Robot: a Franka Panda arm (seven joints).
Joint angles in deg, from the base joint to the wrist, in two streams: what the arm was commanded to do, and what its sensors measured. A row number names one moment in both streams.
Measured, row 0:
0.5 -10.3 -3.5 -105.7 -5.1 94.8 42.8
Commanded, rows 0 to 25:
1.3 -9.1 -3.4 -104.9 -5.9 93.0 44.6
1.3 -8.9 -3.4 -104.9 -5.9 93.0 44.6
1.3 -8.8 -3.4 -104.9 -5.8 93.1 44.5
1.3 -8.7 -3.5 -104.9 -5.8 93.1 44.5
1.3 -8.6 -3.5 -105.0 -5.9 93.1 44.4
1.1 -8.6 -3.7 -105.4 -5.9 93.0 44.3
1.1 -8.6 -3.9 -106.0 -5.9 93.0 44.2
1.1 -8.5 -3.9 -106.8 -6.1 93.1 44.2
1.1 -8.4 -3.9 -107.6 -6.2 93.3 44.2
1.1 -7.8 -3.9 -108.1 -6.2 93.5 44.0
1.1 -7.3 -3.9 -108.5 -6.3 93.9 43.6
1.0 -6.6 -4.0 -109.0 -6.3 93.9 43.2
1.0 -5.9 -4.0 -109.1 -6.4 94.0 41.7
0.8 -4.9 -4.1 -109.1 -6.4 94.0 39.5
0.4 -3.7 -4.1 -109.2 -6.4 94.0 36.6
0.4 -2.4 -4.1 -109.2 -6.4 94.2 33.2
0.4 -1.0 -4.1 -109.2 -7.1 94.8 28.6
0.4 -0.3 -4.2 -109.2 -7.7 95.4 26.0
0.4 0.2 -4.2 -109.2 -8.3 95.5 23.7
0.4 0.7 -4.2 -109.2 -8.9 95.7 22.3
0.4 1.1 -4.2 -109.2 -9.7 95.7 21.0
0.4 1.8 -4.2 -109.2 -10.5 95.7 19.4
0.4 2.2 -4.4 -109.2 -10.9 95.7 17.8
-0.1 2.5 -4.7 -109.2 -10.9 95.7 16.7
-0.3 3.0 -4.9 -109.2 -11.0 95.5 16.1
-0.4 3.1 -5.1 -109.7 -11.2 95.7 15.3
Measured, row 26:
0.3 2.0 -4.5 -109.8 -9.9 95.3 18.6
